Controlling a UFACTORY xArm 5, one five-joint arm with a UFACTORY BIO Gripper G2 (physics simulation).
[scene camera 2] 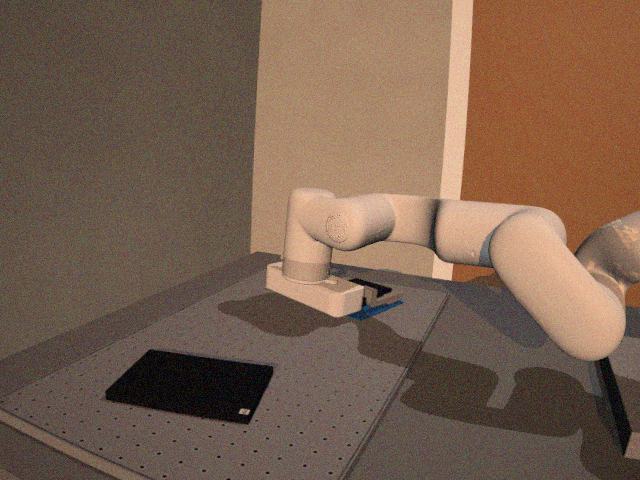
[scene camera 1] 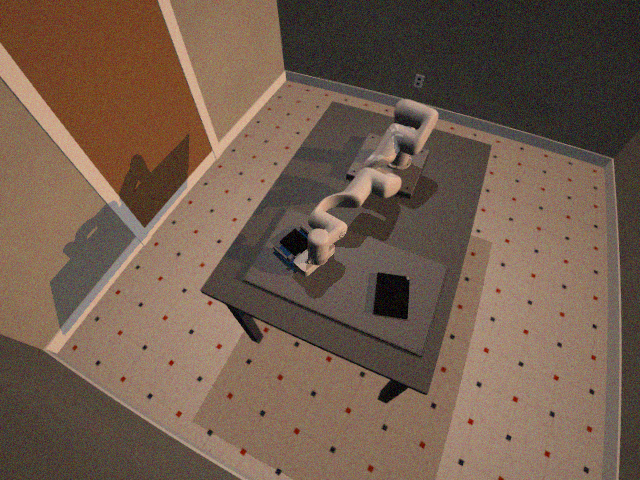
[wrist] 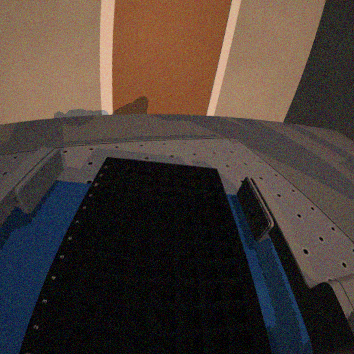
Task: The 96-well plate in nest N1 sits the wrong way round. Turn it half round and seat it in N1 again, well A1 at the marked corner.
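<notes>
The black 96-well plate (scene camera 1: 293, 239) (scene camera 2: 371, 285) (wrist: 160, 250) lies flat over the blue nest N1 (scene camera 1: 283, 256) (scene camera 2: 381, 310) (wrist: 37, 260). Small pale marks run along the plate's left edge in the wrist view; they are too blurred to read, and its near end is out of that view. My gripper (wrist: 149, 197) is open, with one finger on each side of the plate and a gap showing on both sides, above the blue base. In the scene views the gripper housing hides part of the nest. I cannot make out the marked corner or whether the plate is fully seated.
A flat black block (scene camera 1: 391, 295) (scene camera 2: 191, 384) with a small white mark at one corner lies on the perforated grey board (scene camera 1: 346, 289) (scene camera 2: 310, 413), on the other side of the gripper from the nest. The arm reaches over the dark table (scene camera 1: 439, 170) from its base plate.
</notes>
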